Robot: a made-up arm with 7 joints. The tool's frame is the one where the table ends. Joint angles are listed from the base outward.
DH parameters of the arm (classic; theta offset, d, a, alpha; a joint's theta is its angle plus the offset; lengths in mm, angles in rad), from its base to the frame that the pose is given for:
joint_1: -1.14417 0 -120.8 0
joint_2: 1.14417 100 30 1.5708
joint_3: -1.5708 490 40 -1.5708
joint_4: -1.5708 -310 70 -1.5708
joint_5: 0 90 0 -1.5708
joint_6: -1.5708 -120 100 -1.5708
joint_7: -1.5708 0 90 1.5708
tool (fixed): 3.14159 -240 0 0
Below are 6 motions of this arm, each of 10 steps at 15 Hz.
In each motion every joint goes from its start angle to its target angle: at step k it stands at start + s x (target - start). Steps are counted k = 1, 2, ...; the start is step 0. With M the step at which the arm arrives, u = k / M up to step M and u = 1 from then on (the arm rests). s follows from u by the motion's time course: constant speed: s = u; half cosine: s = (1 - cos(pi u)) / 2; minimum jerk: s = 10 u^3 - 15 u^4 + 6 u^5.
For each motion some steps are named. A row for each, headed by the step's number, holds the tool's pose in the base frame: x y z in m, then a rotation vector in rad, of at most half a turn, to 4 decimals.
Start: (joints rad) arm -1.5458 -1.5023 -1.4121 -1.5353 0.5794 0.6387 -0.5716
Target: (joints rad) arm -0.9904 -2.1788 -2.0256 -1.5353 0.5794 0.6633 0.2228
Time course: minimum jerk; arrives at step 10
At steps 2, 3, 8, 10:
2: -0.0416 0.8422 0.5710 0.7565 2.5314 -0.9760
3: -0.0823 0.8597 0.5614 0.7372 2.4075 -0.9454
8: -0.3111 0.9758 0.3382 0.6305 1.4332 -0.8484
10: -0.3193 0.9823 0.3136 0.6235 1.3581 -0.8481

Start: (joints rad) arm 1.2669 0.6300 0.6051 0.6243 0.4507 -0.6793 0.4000
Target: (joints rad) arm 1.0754 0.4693 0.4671 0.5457 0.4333 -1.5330 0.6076
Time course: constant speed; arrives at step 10
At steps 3, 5, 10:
3: 0.0695 0.1372 -0.1131 1.7396 0.7251 0.8378
5: 0.0927 0.1161 -0.0587 1.8365 0.7605 0.6630
10: 0.1726 0.0510 0.0650 2.0610 0.8262 0.2055

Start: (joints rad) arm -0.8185 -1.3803 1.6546 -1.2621 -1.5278 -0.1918 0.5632
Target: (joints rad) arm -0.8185 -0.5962 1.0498 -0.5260 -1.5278 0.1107 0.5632
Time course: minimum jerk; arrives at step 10
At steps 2, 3, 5, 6, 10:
2: -0.8591 0.3064 -0.2489 -1.3699 0.8067 -1.1040
3: -0.8586 0.2173 -0.2571 -1.3589 0.7130 -0.9501
5: -0.7832 -0.0466 -0.2951 -1.3097 0.3964 -0.4710
6: -0.7023 -0.1607 -0.3204 -1.2688 0.2152 -0.2240
10: -0.5224 -0.2877 -0.3627 -1.1630 -0.1120 0.1753

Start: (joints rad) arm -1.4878 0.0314 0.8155 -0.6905 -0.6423 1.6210 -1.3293
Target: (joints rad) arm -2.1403 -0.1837 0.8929 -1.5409 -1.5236 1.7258 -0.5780
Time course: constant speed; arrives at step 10
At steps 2, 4, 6, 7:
2: -0.5825 0.3419 -0.0781 1.7124 -1.4072 1.6814
4: -0.4962 0.4316 0.0011 1.7956 -1.6859 1.1868
6: -0.3855 0.4747 0.0680 1.7760 -2.0222 0.6992
7: -0.3302 0.4778 0.0934 1.7264 -2.2068 0.4629

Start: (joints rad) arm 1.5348 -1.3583 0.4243 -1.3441 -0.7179 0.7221 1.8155
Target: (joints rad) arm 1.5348 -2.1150 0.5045 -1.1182 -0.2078 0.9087 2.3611
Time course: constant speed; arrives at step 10
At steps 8, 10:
8: -0.2455 -0.6149 0.0259 -1.3783 -1.0831 1.8812
10: -0.3361 -0.5724 0.0421 -1.4779 -1.0050 1.8215

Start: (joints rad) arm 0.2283 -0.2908 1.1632 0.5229 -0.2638 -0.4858 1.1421
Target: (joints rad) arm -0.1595 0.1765 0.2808 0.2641 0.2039 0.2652 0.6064
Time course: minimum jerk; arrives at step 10
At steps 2, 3, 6, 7, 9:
2: 0.1806 -0.1338 -0.0739 1.0949 -2.0476 0.2717
3: 0.2012 -0.1567 -0.1135 0.9598 -1.9564 0.1843
6: 0.1569 -0.3219 -0.3442 0.3301 -1.3160 -0.1025
7: 0.0921 -0.3835 -0.3952 0.1548 -1.0855 -0.1491
9: 0.0086 -0.4477 -0.4238 -0.0174 -0.8445 -0.1822

